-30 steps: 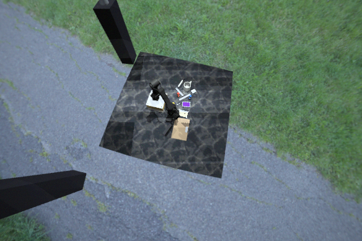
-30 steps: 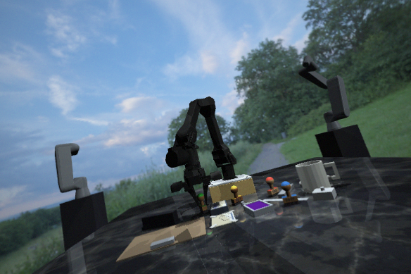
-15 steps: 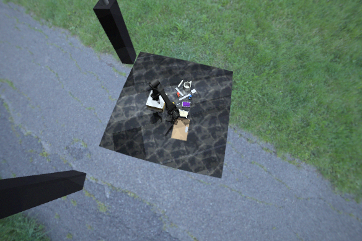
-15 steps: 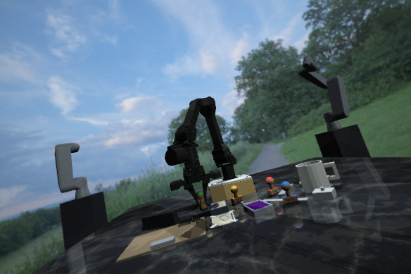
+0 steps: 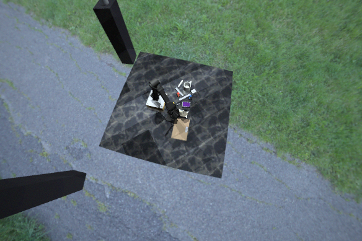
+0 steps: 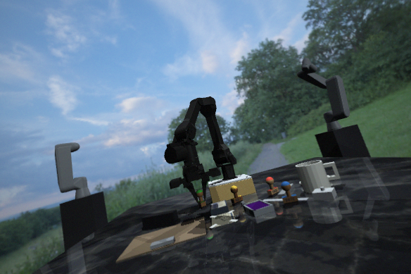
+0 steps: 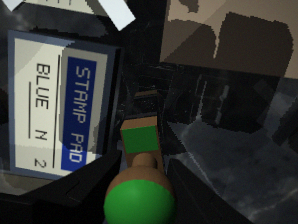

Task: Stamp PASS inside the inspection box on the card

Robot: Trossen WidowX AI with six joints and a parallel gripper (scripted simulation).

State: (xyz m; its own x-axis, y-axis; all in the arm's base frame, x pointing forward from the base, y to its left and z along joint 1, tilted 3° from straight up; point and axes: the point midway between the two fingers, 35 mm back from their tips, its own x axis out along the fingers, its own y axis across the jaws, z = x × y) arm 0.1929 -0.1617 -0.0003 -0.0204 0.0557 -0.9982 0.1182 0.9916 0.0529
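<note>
My gripper tip is 150 mm short of the purple ink pad, 150 mm to the right of it and 40 mm above it. Round my gripper tip: pale card: 120 mm ahead, 40 mm to the left, 40 mm below; yellow-knobbed stamp: 10 mm ahead, 130 mm to the left, 20 mm below; green-knobbed stamp: right at my gripper tip.
</note>
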